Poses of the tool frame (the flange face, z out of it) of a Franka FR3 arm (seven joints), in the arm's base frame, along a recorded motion.
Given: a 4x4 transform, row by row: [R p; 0 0 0 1], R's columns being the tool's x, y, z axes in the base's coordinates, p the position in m. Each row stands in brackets.
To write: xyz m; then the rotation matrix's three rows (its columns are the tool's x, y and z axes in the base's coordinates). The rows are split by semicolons. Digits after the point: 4 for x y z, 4 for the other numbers.
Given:
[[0.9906 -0.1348 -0.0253 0.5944], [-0.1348 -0.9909 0.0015 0.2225], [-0.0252 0.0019 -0.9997 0.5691], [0 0 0 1]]
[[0.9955 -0.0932 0.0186 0.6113], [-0.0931 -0.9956 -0.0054 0.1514], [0.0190 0.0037 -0.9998 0.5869], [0 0 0 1]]
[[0.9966 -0.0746 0.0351 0.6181], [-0.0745 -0.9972 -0.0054 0.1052], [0.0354 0.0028 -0.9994 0.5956], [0 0 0 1]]
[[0.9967 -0.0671 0.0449 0.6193], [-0.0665 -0.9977 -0.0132 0.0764], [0.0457 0.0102 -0.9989 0.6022], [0 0 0 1]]
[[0.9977 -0.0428 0.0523 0.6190], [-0.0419 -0.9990 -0.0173 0.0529], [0.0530 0.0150 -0.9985 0.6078], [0 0 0 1]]
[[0.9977 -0.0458 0.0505 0.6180], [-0.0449 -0.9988 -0.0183 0.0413], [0.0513 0.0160 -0.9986 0.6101], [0 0 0 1]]
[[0.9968 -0.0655 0.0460 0.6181], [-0.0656 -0.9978 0.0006 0.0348], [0.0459 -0.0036 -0.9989 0.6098], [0 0 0 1]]
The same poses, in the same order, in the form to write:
0.5944 0.2225 0.5691; 0.9906 -0.1348 -0.0253; -0.1348 -0.9909 0.0015; -0.0252 0.0019 -0.9997
0.6113 0.1514 0.5869; 0.9955 -0.0932 0.0186; -0.0931 -0.9956 -0.0054; 0.0190 0.0037 -0.9998
0.6181 0.1052 0.5956; 0.9966 -0.0746 0.0351; -0.0745 -0.9972 -0.0054; 0.0354 0.0028 -0.9994
0.6193 0.0764 0.6022; 0.9967 -0.0671 0.0449; -0.0665 -0.9977 -0.0132; 0.0457 0.0102 -0.9989
0.6190 0.0529 0.6078; 0.9977 -0.0428 0.0523; -0.0419 -0.9990 -0.0173; 0.0530 0.0150 -0.9985
0.6180 0.0413 0.6101; 0.9977 -0.0458 0.0505; -0.0449 -0.9988 -0.0183; 0.0513 0.0160 -0.9986
0.6181 0.0348 0.6098; 0.9968 -0.0655 0.0460; -0.0656 -0.9978 0.0006; 0.0459 -0.0036 -0.9989

